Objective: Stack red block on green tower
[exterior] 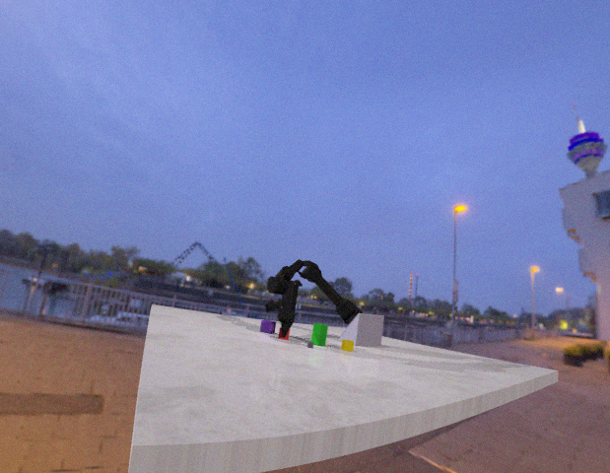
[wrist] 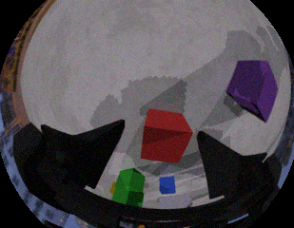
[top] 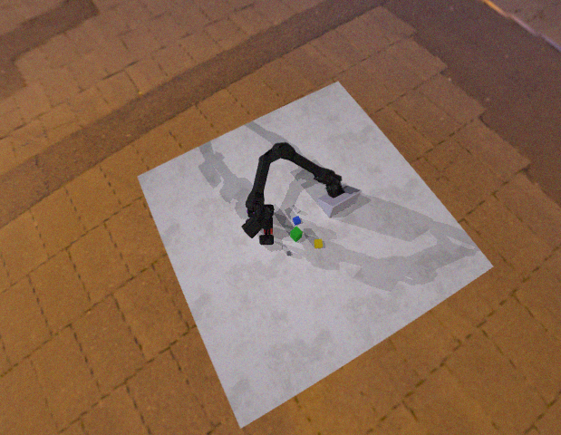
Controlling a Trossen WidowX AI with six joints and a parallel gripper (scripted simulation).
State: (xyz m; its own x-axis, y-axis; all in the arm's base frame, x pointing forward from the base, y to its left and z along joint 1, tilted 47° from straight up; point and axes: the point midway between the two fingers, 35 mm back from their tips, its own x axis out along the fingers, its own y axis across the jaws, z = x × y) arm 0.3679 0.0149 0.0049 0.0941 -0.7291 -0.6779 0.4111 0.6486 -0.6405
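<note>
The red block lies 1 cm above my gripper tip. Also, from my gripper tip: tiny grey piece: 4 cm behind, 15 cm to the left; blue block: 14 cm behind, 2 cm to the left, 1 cm above; purple block: 2 cm ahead, 12 cm to the right, 1 cm above.
</note>
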